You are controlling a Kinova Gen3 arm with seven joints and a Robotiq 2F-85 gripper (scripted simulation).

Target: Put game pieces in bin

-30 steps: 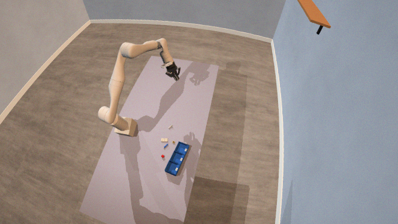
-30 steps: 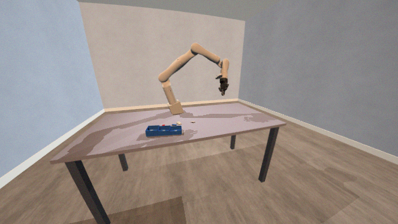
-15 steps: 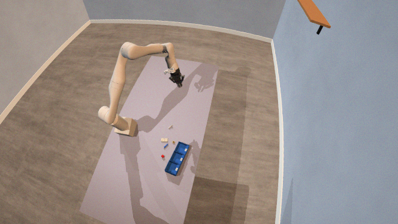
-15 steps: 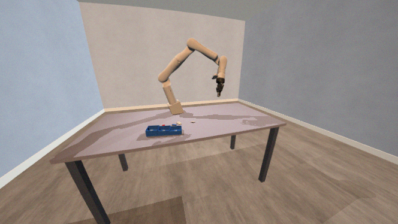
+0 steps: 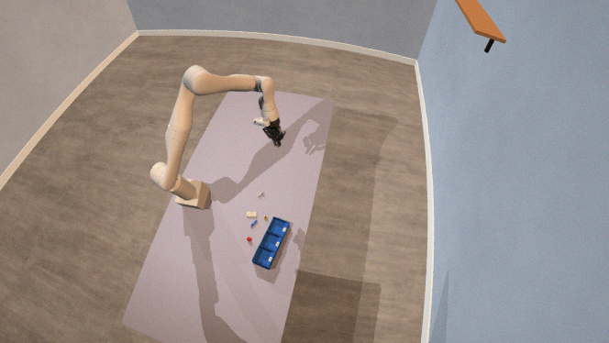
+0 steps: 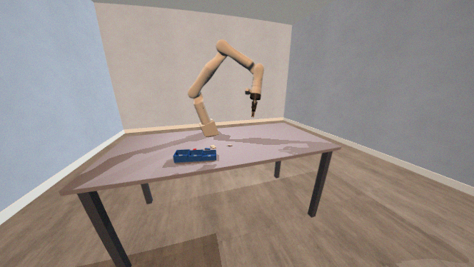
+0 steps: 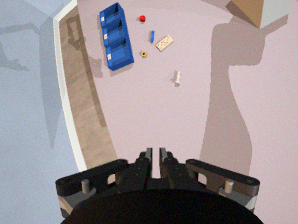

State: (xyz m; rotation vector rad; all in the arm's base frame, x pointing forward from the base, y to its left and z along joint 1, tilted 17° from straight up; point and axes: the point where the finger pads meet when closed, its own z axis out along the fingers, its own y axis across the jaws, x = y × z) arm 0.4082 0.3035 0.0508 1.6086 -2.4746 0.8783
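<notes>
Right now the blue bin is 41 cm to the right of my hand, 22 cm below it and 5 cm ahead of it. Round my hand: peg: 24 cm below, 15 cm to the right, 6 cm behind; brass ring: 28 cm to the right, 24 cm below, 1 cm behind; white domino: 28 cm to the right, 24 cm below, 8 cm behind.
</notes>
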